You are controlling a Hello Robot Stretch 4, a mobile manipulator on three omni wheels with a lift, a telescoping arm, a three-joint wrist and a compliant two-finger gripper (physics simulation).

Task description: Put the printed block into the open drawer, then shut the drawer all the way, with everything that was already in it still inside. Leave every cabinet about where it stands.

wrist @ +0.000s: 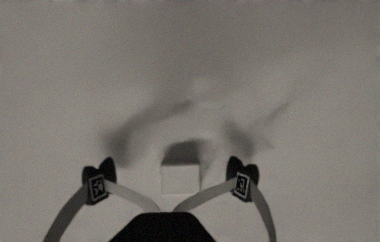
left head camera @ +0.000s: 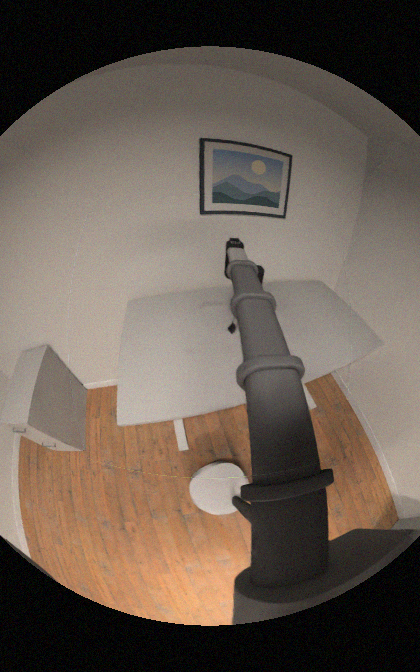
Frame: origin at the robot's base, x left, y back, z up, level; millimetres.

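Where they show: hand, its tool point: [wrist: 172, 175].
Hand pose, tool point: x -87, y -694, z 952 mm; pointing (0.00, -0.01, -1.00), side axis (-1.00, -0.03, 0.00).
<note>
After its pixels a point has its place.
A small pale block [wrist: 180, 179] {x -96, y -690, z 951 mm} sits on the white table [left head camera: 175, 360] [wrist: 320, 210] {x -255, y -651, z 922 mm}, with a dark shadow beyond it in the wrist view. No print can be made out on it. My gripper [wrist: 171, 176] {x -88, y -694, z 952 mm} is open, with one fingertip on each side of the block and a gap to both. In the head view one dark fingertip shows left of the arm, over the table; the arm hides the rest of the gripper and the block. A white cabinet [left head camera: 57, 400] with two handles stands at the left. An open drawer cannot be made out.
A round white stool [left head camera: 215, 490] stands on the wooden floor in front of the table, left of the arm. A white table leg [left head camera: 181, 435] shows below the table's front edge. Walls stand behind and to the right, with a framed picture [left head camera: 245, 180] above the table.
</note>
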